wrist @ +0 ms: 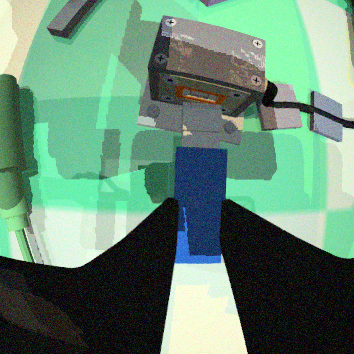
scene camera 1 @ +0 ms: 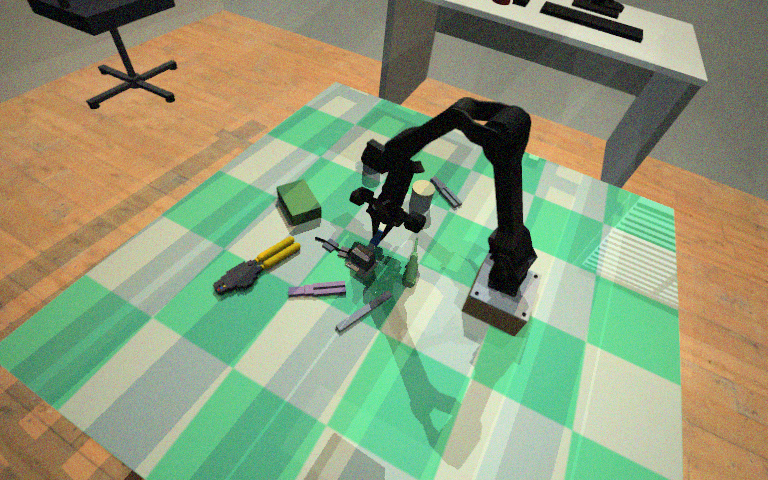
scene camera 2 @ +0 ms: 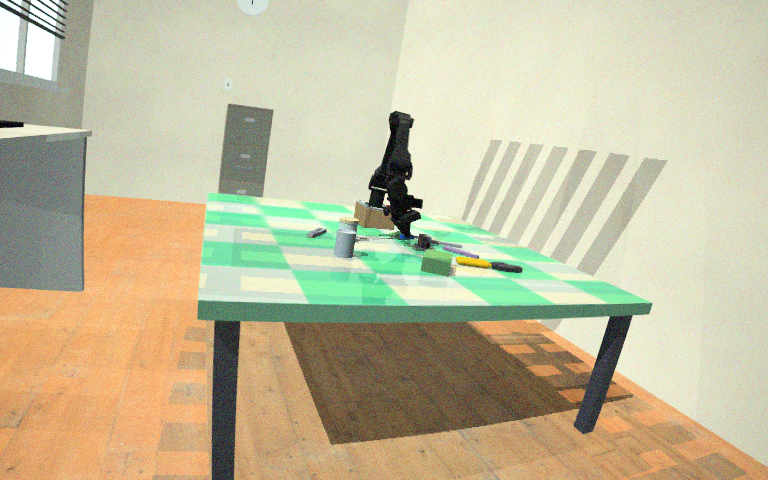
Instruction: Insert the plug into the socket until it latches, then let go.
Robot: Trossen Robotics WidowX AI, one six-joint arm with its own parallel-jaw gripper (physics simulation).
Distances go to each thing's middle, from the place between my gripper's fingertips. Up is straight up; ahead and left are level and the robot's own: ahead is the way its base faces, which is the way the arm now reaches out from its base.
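Counted from my hand, the green block [scene camera 1: 300,204] is 1 cm below, 2 cm to the right and 25 cm ahead. The socket [wrist: 191,61] is 1 cm below my hand as well, 7 cm to the left of it and 1 cm ahead. I find the blue plug [wrist: 200,165] 1 cm to the left of my hand. And the green screwdriver [wrist: 21,207] is 2 cm below my hand, 11 cm behind it and 1 cm to the left of it.
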